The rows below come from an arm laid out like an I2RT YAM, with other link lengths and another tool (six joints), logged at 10 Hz.
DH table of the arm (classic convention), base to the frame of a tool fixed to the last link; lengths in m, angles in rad. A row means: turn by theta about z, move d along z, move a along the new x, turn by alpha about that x. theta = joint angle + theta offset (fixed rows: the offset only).
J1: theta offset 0  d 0.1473  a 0.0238  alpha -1.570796
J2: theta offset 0  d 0  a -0.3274  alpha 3.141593
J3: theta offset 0.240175  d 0  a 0.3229  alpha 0
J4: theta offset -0.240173  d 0  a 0.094  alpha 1.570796
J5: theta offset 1.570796  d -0.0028  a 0  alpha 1.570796
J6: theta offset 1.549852  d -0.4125  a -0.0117  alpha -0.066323
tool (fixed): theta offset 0  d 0.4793  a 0  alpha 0
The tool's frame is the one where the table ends.
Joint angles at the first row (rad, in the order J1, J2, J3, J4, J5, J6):
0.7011 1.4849 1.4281 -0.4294 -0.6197 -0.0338
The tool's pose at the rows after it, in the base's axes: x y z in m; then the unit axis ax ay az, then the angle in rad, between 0 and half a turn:
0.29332 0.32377 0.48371 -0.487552 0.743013 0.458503 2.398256
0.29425 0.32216 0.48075 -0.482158 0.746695 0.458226 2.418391
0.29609 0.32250 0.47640 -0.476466 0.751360 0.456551 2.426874
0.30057 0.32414 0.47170 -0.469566 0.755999 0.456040 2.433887
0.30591 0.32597 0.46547 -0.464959 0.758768 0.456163 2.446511
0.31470 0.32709 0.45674 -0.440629 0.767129 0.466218 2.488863
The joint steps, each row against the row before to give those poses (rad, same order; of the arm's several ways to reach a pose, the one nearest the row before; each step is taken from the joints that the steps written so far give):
-0.0153 0.0015 0.0062 -0.0185 -0.0092 0.0031
-0.0047 0.0016 -0.0016 -0.0169 -0.0062 0.0046
-0.0015 0.0030 -0.0076 0.0015 0.0046 0.0077
-0.0031 0.0107 -0.0031 0.0077 0.0031 0.0107
-0.0046 0.0153 -0.0015 0.0046 -0.0046 0.0046
-0.0107 0.0215 -0.0046 0.0046 -0.0199 0.0475

